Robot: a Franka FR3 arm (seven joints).
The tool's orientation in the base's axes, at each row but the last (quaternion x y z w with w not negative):
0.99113, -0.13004, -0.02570, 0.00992
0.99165, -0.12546, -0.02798, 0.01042
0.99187, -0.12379, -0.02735, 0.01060
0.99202, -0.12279, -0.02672, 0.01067
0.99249, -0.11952, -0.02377, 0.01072
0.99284, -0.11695, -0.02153, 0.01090
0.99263, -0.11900, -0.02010, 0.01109
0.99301, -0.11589, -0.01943, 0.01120
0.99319, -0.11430, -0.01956, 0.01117
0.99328, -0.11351, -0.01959, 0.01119
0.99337, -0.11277, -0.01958, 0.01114
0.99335, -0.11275, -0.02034, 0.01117
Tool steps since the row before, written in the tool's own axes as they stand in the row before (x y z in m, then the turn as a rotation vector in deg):
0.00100, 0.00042, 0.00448, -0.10, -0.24, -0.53
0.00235, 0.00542, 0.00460, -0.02, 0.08, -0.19
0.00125, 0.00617, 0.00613, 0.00, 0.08, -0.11
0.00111, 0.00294, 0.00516, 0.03, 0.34, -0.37
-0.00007, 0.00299, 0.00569, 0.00, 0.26, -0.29
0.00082, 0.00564, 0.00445, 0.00, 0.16, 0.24
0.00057, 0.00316, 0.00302, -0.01, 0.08, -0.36
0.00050, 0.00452, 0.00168, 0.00, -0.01, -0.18
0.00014, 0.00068, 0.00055, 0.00, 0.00, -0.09
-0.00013, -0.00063, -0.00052, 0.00, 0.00, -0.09
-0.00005, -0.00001, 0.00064, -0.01, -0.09, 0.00
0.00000, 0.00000, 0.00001, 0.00, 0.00, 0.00
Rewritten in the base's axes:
0.00062, -0.00072, -0.00451, -0.01, 0.26, 0.53
0.00066, -0.00590, -0.00457, -0.03, -0.07, 0.19
-0.00065, -0.00637, -0.00601, -0.01, -0.08, 0.11
0.00007, -0.00320, -0.00513, -0.03, -0.33, 0.38
-0.00106, -0.00298, -0.00560, -0.05, -0.25, 0.30
-0.00071, -0.00575, -0.00433, -0.05, -0.16, -0.24
-0.00032, -0.00326, -0.00295, -0.01, -0.07, 0.36
-0.00062, -0.00454, -0.00158, 0.01, 0.01, 0.18
-0.00004, -0.00070, -0.00054, 0.00, 0.00, 0.09
0.00004, 0.00065, 0.00051, 0.00, 0.00, 0.09
-0.00007, 0.00001, -0.00064, 0.01, 0.09, 0.00
0.00000, 0.00000, -0.00001, 0.00, 0.00, 0.00

